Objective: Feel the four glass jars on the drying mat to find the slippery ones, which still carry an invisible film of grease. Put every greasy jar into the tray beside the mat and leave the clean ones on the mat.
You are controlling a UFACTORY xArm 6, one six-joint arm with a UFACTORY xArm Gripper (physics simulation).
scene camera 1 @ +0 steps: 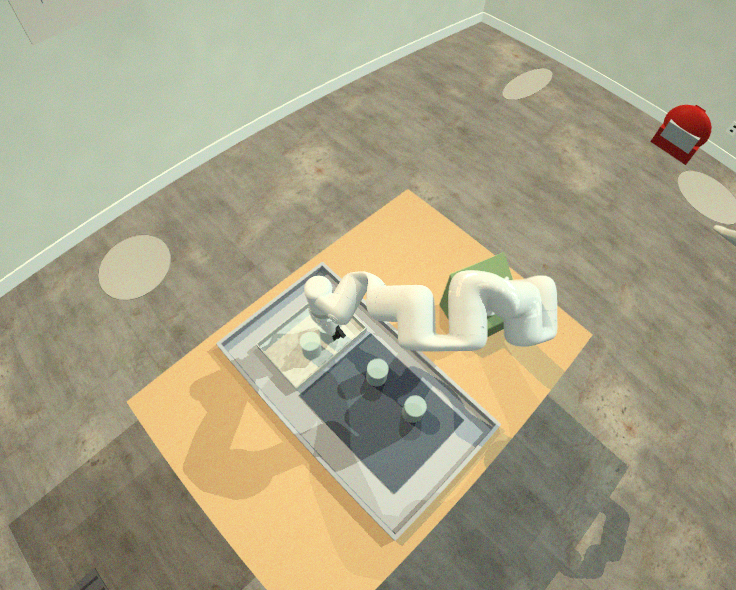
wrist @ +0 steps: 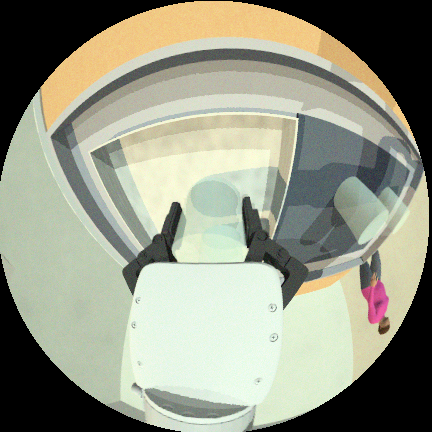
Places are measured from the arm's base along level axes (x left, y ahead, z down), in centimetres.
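Pixels of known places: gripper, between the fingertips: (wrist: 211, 208).
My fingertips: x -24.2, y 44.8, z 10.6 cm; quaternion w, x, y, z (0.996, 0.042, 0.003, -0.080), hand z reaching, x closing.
For each thing: its top centre in the pictures, then the offset to it from my fingertips. "spot": a spot on its surface instead. Level surfaces: height alone.
- dark drying mat, height of its surface: dz +2.3 cm
- see-through jar, centre of its top: (wrist: 209, 256) (scene camera 1: 327, 323) dx +0.1, dy +0.6, dz -5.5 cm
- grey raised rim, a spot on its surface: (scene camera 1: 270, 405) spot: dx +10.3, dy +28.9, dz -0.2 cm
- orange table, height of its surface: dz +2.8 cm
Two pale green glass jars (scene camera 1: 377, 372) (scene camera 1: 415, 408) stand on the dark drying mat (scene camera 1: 393, 457) (wrist: 325, 147); they also show at the right in the wrist view. The cream tray (scene camera 1: 294, 384) (wrist: 298, 145) lies beside the mat. My gripper (scene camera 1: 329, 330) (wrist: 211, 208) is over the tray, its fingers shut around a see-through jar (wrist: 205, 245). In the scene view a jar (scene camera 1: 310, 345) shows at the tray; whether it is the held one is unclear. A round outline seen through the held jar may be another jar. Grease cannot be seen.
A grey raised rim (scene camera 1: 270, 405) surrounds tray and mat on the orange table (scene camera 1: 227, 516). A green block (scene camera 1: 506, 267) stands by the arm's base. A person in pink (wrist: 376, 300) shows at the right in the wrist view. A red object (scene camera 1: 688, 125) is by the wall.
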